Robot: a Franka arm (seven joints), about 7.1 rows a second.
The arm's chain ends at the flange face. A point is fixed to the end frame.
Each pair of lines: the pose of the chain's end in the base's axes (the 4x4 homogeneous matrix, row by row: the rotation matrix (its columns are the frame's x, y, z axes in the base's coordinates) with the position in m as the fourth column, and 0 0 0 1 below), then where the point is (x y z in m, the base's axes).
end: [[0.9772 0.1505 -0.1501 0.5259], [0.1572 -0.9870 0.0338 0.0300], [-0.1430 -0.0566 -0.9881 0.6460], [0 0 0 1]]
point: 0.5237 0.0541 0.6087
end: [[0.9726 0.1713 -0.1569 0.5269], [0.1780 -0.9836 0.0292 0.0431], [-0.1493 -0.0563 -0.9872 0.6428], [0 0 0 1]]
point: 0.5240 0.0671 0.6055
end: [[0.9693 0.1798 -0.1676 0.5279], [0.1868 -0.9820 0.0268 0.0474], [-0.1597 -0.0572 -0.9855 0.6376], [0 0 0 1]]
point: 0.5244 0.0713 0.6003
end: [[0.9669 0.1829 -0.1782 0.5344], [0.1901 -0.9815 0.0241 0.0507], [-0.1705 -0.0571 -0.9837 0.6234], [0 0 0 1]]
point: 0.5304 0.0745 0.5861
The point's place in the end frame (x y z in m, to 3 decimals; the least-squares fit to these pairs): 0.007 -0.022 0.038
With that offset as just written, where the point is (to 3 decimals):
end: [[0.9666 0.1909 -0.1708 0.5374], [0.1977 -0.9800 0.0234 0.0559], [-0.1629 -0.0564 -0.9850 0.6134], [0 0 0 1]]
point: 0.533 0.080 0.576
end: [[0.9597 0.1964 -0.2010 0.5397], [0.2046 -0.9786 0.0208 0.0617], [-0.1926 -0.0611 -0.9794 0.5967], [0 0 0 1]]
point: 0.534 0.085 0.559
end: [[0.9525 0.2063 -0.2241 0.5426], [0.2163 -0.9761 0.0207 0.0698], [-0.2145 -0.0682 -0.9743 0.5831], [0 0 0 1]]
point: 0.536 0.094 0.546
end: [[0.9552 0.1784 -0.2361 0.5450], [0.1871 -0.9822 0.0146 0.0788], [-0.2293 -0.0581 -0.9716 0.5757], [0 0 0 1]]
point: 0.539 0.102 0.538
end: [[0.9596 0.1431 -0.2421 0.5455], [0.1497 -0.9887 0.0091 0.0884], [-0.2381 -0.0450 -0.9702 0.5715], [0 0 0 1]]
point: 0.540 0.112 0.534
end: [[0.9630 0.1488 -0.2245 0.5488], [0.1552 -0.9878 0.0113 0.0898], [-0.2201 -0.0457 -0.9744 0.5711], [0 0 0 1]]
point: 0.544 0.113 0.534
